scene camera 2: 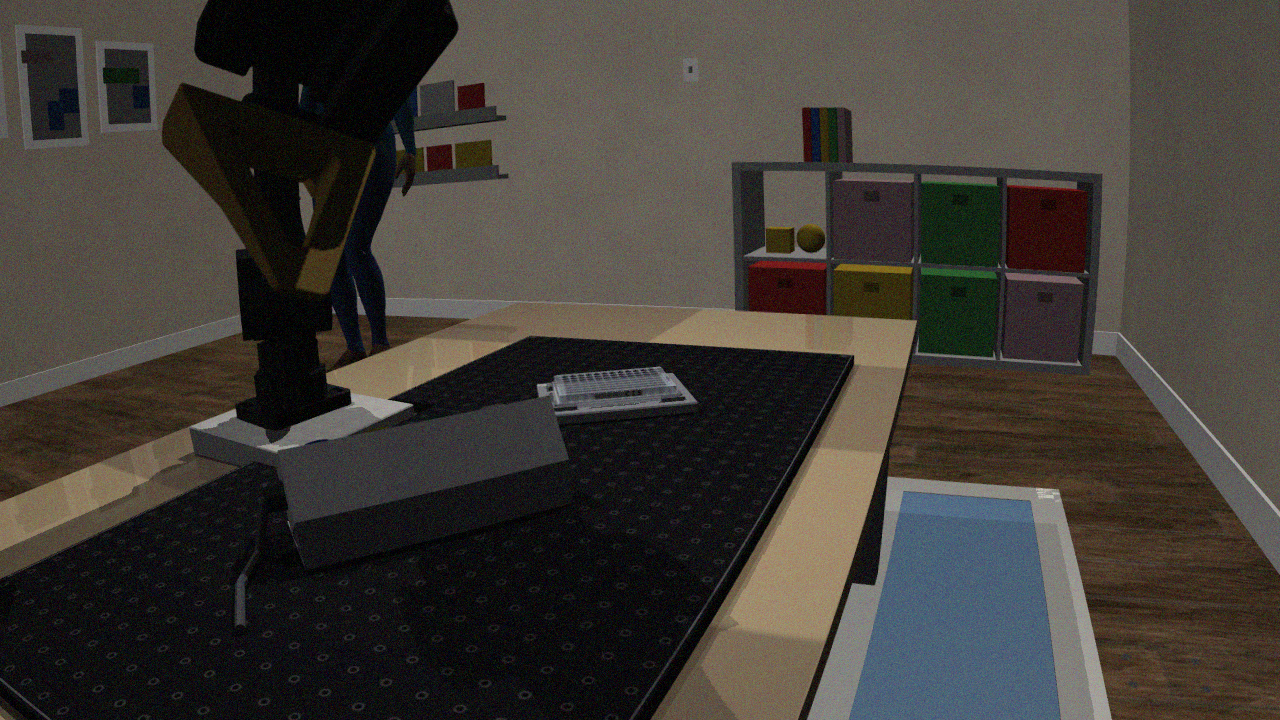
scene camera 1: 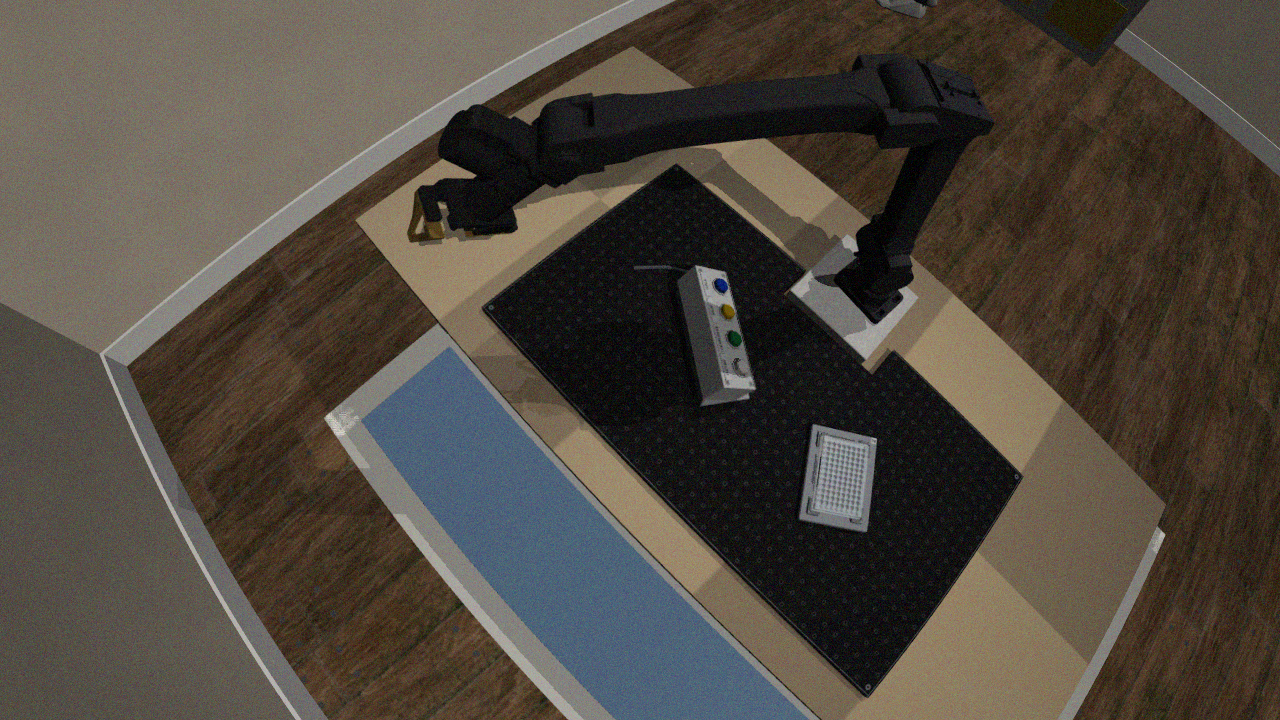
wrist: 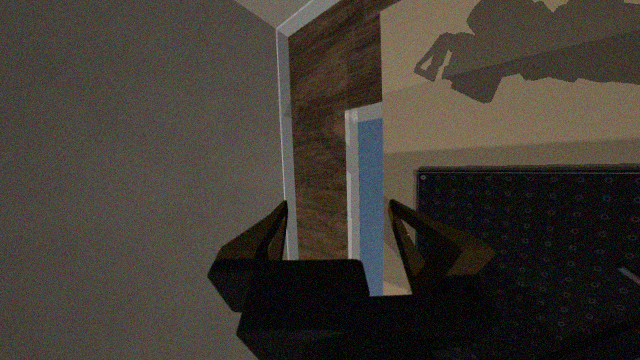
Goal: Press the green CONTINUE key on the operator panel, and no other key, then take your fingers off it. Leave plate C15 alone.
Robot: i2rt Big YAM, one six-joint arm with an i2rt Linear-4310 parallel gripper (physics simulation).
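Pixels of known places: gripper, fingertip midpoint: (scene camera 2: pixel 402 147) (scene camera 1: pixel 438 235) (wrist: pixel 338 205); arm's base, origin of the base link: (scene camera 2: pixel 294 410) (scene camera 1: pixel 867 290).
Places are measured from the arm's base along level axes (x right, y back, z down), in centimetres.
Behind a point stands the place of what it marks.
The grey-white operator panel (scene camera 1: pixel 705 344) {x 9.4, y -34.9, z -5.2 cm} (scene camera 2: pixel 425 465) {x 12.5, y -34.0, z -4.0 cm} stands on the black perforated board (scene camera 1: pixel 608 376) {x 16.5, y -49.1, z 1.5 cm} (scene camera 2: pixel 626 555) {x 8.9, y -48.5, z 1.5 cm} (wrist: pixel 500 225) {x 32.8, y -45.3, z 1.5 cm}. In scene camera 1 its top shows a blue key (scene camera 1: pixel 720 285) {x 15.9, y -25.9, z -5.7 cm}, a yellow key (scene camera 1: pixel 728 311) {x 11.4, y -28.1, z -5.5 cm}, the green key (scene camera 1: pixel 734 338) {x 7.2, y -30.6, z -5.6 cm} and a pale round knob or key (scene camera 1: pixel 740 366) {x 3.0, y -33.2, z -5.7 cm} in a row. Scene camera 2 sees the panel's back, so the green key is hidden there. Plate C15 (scene camera 1: pixel 843 477) {x -21.5, y -30.3, z -1.1 cm} (scene camera 2: pixel 615 383) {x -20.5, y -31.0, z -1.0 cm} sits in a pale holder on the board, apart from the panel. My gripper (scene camera 1: pixel 450 236) {x 38.8, y -61.2, z -25.3 cm} (wrist: pixel 338 205) {x 38.8, y -61.2, z -25.3 cm} is open and empty, above the table's far-left end, well away from the panel.
My black arm (scene camera 1: pixel 733 111) {x 16.9, y -32.9, z -47.8 cm} reaches over the board's upper edge from its white base plate (scene camera 1: pixel 819 295) {x 5.1, y -8.8, z 0.3 cm} (scene camera 2: pixel 219 443) {x 10.7, y 0.5, z 0.7 cm}. A grey cable (scene camera 1: pixel 660 267) {x 27.4, y -28.8, z 0.9 cm} (scene camera 2: pixel 240 595) {x 28.1, y -29.6, z 0.8 cm} (wrist: pixel 627 274) {x 29.7, y -32.0, z 0.9 cm} runs from the panel's blue-key end. A blue-and-white mat (scene camera 1: pixel 537 537) (scene camera 2: pixel 957 608) (wrist: pixel 370 200) lies beside the wooden table.
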